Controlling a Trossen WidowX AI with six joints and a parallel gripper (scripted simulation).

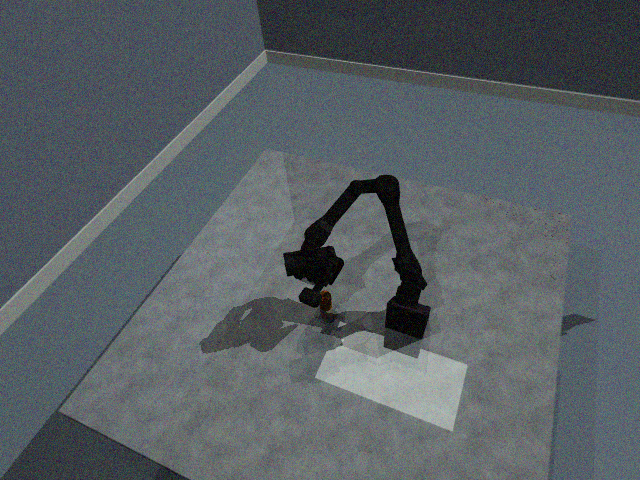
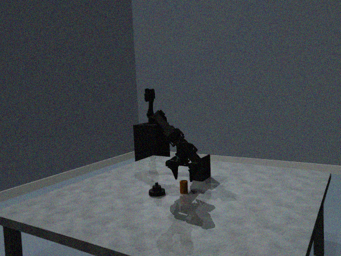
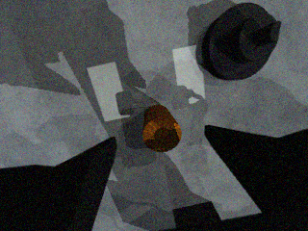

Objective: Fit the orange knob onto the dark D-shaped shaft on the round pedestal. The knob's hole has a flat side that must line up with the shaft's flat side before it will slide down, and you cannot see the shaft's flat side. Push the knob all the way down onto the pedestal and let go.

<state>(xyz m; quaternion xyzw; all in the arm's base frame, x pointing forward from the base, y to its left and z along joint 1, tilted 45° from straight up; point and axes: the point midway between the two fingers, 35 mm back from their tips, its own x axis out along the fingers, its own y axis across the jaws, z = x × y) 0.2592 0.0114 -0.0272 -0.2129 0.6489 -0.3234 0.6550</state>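
My gripper tip is 3 cm above the orange knob. From my gripper tip the other things lie so: round pedestal 7 cm ahead, 12 cm to the right, 3 cm below.
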